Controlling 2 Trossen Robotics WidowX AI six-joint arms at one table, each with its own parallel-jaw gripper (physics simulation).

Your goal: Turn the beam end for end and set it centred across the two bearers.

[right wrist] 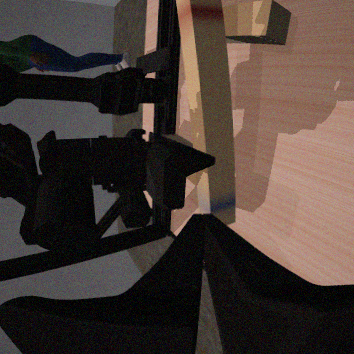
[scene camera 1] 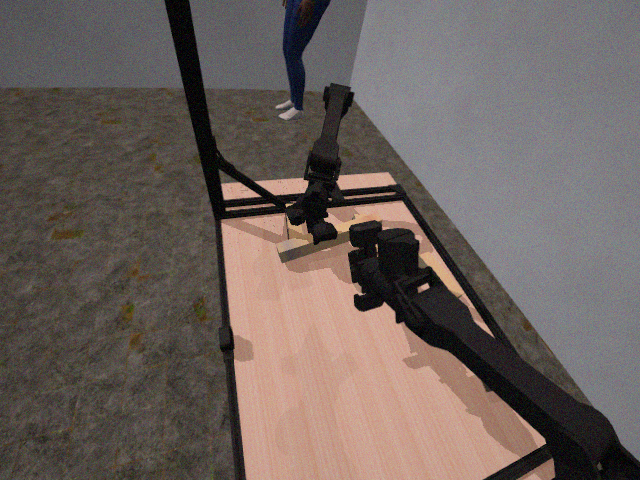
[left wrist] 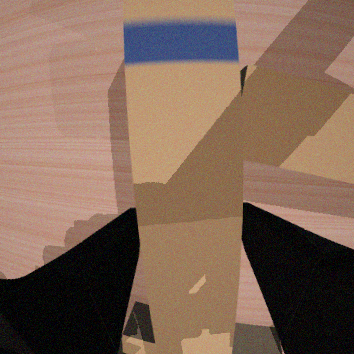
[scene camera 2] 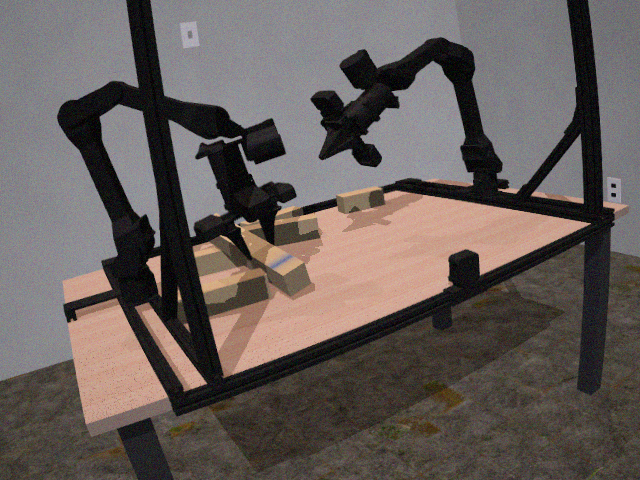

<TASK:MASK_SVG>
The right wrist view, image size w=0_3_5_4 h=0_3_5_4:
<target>my left gripper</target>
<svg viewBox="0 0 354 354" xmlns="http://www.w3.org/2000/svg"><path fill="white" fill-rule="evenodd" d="M215 157L151 131L148 133L148 141L145 141L142 138L145 130L142 128L131 128L125 134L125 137L98 135L98 137L90 138L93 185L101 184L102 190L107 189L107 192L118 192L124 205L119 214L126 228L144 227L149 222L149 217L154 215L153 209L150 208L143 190L146 190L152 200L163 210L182 208L184 206L186 176L213 165Z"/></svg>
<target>my right gripper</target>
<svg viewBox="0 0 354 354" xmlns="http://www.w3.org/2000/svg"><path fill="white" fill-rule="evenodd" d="M354 284L318 285L311 283L269 258L213 214L193 213L157 262L121 294L82 299L53 299L34 295L11 298L0 304L0 327L22 354L195 354L204 262L223 354L354 354Z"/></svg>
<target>beam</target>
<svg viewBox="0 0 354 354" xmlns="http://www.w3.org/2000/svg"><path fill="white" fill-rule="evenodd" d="M176 0L192 146L215 157L213 165L195 172L199 213L211 213L227 225L235 222L235 171L231 92L221 0Z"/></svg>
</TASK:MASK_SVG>
